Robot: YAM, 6 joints.
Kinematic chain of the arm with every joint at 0, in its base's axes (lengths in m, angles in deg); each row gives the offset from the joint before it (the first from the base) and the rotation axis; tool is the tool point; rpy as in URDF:
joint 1: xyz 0 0 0.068 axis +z
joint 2: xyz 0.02 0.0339 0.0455 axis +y
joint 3: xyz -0.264 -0.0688 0 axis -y
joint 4: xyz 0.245 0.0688 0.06 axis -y
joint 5: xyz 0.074 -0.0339 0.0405 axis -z
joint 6: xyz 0.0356 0 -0.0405 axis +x
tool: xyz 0 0 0 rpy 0 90 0
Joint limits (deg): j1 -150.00..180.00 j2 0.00..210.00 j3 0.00..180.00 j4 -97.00..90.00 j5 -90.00..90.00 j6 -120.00..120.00
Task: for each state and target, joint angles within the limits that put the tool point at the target. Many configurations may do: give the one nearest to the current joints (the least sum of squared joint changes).
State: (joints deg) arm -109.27 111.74 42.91 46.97 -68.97 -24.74
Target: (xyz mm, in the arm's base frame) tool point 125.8 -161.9 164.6
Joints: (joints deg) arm -62.01 76.43 13.68 51.79 -80.47 -24.74
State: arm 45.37 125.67 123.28 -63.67 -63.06 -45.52
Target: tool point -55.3 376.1 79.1
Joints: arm 93.61 136.87 90.28 -73.78 -62.27 -45.52
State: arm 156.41 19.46 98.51 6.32 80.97 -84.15
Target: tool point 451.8 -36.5 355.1
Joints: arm 170.88 0.00 123.52 -15.77 90.00 -84.15
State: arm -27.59 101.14 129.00 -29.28 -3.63 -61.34
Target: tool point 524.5 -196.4 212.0
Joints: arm -20.77 139.73 124.86 -23.02 -3.75 -61.34
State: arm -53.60 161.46 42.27 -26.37 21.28 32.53
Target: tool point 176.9 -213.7 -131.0
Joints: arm -47.81 156.94 64.85 -17.94 20.43 32.53
